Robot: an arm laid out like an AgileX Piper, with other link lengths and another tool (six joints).
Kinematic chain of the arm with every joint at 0, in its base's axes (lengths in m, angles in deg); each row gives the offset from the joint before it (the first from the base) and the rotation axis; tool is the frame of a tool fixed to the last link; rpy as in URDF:
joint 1: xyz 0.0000 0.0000 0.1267 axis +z
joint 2: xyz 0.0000 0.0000 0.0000 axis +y
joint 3: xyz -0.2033 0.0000 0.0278 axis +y
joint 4: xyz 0.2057 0.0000 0.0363 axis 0.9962 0 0.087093
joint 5: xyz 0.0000 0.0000 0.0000 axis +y
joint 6: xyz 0.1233 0.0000 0.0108 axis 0.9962 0 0.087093
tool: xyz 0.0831 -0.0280 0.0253 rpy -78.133 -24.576 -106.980
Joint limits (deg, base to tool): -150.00..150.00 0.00..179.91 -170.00..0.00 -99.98..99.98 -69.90..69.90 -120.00..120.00
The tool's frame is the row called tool.
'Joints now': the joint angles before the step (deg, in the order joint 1, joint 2, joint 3, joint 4, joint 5, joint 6). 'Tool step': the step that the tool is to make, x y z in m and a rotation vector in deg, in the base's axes. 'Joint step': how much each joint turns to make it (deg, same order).
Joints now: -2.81 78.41 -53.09 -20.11 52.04 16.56
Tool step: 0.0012 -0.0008 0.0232 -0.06 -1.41 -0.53
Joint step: -0.01 -1.97 -4.15 0.96 4.61 -1.37
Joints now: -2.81 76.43 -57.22 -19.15 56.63 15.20
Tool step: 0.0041 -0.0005 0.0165 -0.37 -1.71 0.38
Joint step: 0.00 -0.97 -2.87 0.26 1.89 -1.16
